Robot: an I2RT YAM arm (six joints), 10 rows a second.
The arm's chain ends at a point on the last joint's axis. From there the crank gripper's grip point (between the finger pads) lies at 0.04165 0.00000 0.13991 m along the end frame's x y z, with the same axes.
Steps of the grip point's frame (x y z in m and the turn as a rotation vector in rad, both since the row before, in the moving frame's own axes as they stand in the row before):
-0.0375 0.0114 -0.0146 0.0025 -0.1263 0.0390
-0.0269 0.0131 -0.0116 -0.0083 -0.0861 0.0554
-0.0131 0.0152 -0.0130 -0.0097 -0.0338 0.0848
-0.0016 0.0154 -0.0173 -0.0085 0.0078 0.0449
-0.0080 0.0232 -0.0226 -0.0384 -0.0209 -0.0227
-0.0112 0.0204 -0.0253 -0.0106 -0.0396 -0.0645
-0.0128 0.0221 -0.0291 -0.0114 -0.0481 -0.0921
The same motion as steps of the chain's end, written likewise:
-0.0195 0.0105 -0.0187 0.0025 -0.1263 0.0390
-0.0146 0.0100 -0.0146 -0.0083 -0.0861 0.0554
-0.0081 0.0105 -0.0143 -0.0097 -0.0338 0.0848
-0.0026 0.0123 -0.0170 -0.0085 0.0078 0.0449
-0.0051 0.0187 -0.0234 -0.0384 -0.0209 -0.0227
-0.0056 0.0214 -0.0268 -0.0106 -0.0396 -0.0645
-0.0059 0.0240 -0.0310 -0.0114 -0.0481 -0.0921

